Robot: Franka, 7 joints.
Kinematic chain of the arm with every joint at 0, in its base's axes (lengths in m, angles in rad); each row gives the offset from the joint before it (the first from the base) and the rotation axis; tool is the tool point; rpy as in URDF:
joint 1: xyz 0 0 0.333 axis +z
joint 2: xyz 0 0 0 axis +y
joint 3: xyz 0 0 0.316 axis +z
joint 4: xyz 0.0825 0 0 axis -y
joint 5: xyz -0.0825 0 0.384 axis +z
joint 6: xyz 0 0 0 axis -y
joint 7: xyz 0.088 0 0 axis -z
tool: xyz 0 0 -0.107 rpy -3.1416 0 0
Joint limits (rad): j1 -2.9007..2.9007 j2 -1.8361..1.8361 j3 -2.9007..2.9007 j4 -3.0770..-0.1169 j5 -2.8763..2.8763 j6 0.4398..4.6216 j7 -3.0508..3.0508
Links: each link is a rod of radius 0.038 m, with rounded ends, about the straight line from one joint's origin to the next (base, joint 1, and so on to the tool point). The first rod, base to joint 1, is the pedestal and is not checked.
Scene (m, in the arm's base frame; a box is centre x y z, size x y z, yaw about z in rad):
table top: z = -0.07
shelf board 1: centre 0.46 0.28 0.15 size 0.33 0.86 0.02 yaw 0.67
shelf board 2: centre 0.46 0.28 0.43 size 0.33 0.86 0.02 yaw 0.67
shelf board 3: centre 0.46 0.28 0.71 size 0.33 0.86 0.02 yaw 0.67
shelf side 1: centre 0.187 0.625 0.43 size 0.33 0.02 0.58 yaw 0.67
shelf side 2: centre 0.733 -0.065 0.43 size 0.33 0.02 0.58 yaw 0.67
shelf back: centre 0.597 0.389 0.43 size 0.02 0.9 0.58 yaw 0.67
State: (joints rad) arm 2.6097 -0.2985 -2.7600 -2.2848 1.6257 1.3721 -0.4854
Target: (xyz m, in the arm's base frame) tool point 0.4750 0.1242 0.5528
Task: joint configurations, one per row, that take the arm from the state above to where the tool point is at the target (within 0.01 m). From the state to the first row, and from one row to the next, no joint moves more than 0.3 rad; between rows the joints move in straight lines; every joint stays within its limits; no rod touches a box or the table.
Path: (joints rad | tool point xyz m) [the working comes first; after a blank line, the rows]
Joints at the target: 2.6899 0.1403 -2.7265 -2.1307 1.6394 1.2163 -0.4854
Straight joint move there: touches shelf board 2.

1: 2.4984 -0.1662 -2.8304 -2.4561 1.5465 1.2851 -0.4854 | 0.4395 -0.0166 0.2997
2: 2.3872 -0.0340 -2.9007 -2.6273 1.4674 1.1980 -0.4854 | 0.3707 -0.0584 0.3006
3: 2.4046 0.1691 -2.9007 -2.5764 1.4503 1.0977 -0.4854 | 0.3769 -0.0499 0.3886
4: 2.4221 0.3721 -2.9007 -2.5254 1.4332 0.9974 -0.4854 | 0.3634 -0.0265 0.4749
5: 2.4395 0.5752 -2.9007 -2.4745 1.4161 0.8971 -0.4854 | 0.3306 0.0098 0.5528
6: 2.5647 0.3577 -2.8136 -2.3026 1.5278 1.0567 -0.4854 | 0.4083 0.0563 0.5566
7: 2.6899 0.1403 -2.7265 -2.1307 1.6394 1.2163 -0.4854 | 0.4750 0.1242 0.5528

